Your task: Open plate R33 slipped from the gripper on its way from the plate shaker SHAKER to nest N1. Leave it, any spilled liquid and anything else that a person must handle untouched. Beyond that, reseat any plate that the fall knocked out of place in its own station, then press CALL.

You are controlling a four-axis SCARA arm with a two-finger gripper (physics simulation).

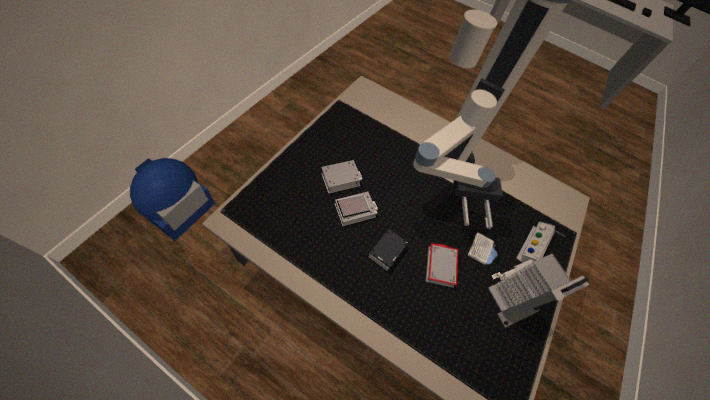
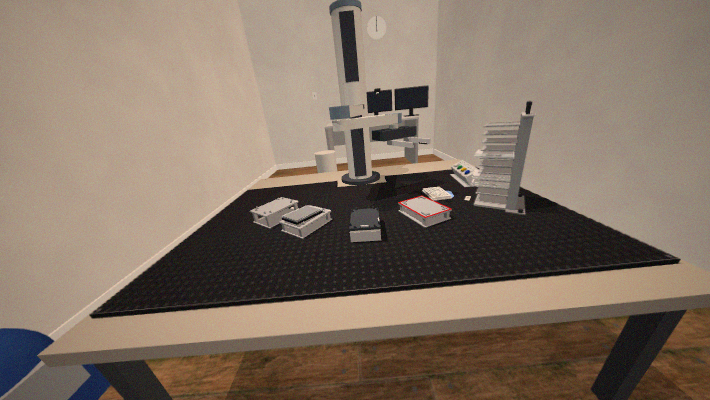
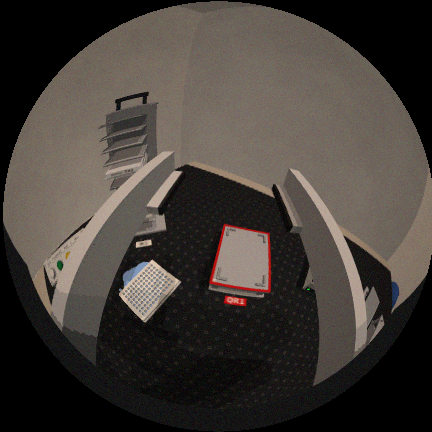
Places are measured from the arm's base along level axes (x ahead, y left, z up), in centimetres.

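Pixels of known places: gripper, between the fingertips: (image 1: 478, 226) (image 2: 420, 143) (image 3: 230, 168); arm's base, origin of its link: (image 1: 451, 157) (image 2: 360, 178).
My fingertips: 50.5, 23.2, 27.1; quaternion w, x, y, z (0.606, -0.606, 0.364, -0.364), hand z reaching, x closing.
Observation:
For each thing: its top centre in the pictures, then the offset to it from my fingertips, as dx, dy, dz. "pt": a spot on its surface instead.
- light-blue spill, centre of its top: (image 3: 140, 281) (image 1: 486, 252) -8.6, +13.1, -25.7
- dark-topped shaker, a spot on its surface: (image 2: 365, 219) (image 1: 387, 250) pt +19.6, -24.6, -20.4
- plate, centre of its top: (image 3: 371, 305) (image 2: 302, 211) (image 1: 354, 204) +10.2, -48.0, -19.1
- button box, centre of its top: (image 3: 59, 250) (image 1: 543, 240) (image 2: 466, 164) -25.0, +31.6, -17.5
- red-edged QR1 station, centre of its top: (image 3: 245, 253) (image 2: 423, 204) (image 1: 444, 263) +10.0, -1.7, -21.3
- light nest, centre of its top: (image 2: 274, 203) (image 1: 341, 171) -1.0, -62.4, -19.2
My gripper (image 1: 478, 225) (image 2: 421, 143) (image 3: 230, 168) is shut and empty, its fingers at their narrow setting with a gap between them, high above the mat. An open white well plate, R33 (image 1: 481, 248) (image 2: 436, 193) (image 3: 150, 290), lies on the mat, over a light-blue spill (image 1: 492, 257) (image 2: 450, 194) (image 3: 134, 272). The dark-topped shaker (image 1: 388, 248) (image 2: 365, 219) carries no visible plate. A plate (image 1: 355, 205) (image 2: 302, 214) with a pinkish top lies on one light nest; whether it is fully seated is unclear. The button box (image 1: 536, 243) (image 2: 464, 171) (image 3: 62, 257) has white, green, yellow and blue buttons; CALL is unreadable.
The red-edged QR1 station (image 1: 443, 265) (image 2: 425, 206) (image 3: 242, 257) stands beside R33. A tall plate rack (image 1: 552, 270) (image 2: 520, 165) (image 3: 153, 130) stands near the button box. Another light nest (image 1: 341, 175) (image 2: 275, 206) is at the far side. A blue bin (image 1: 162, 187) stands off the table.

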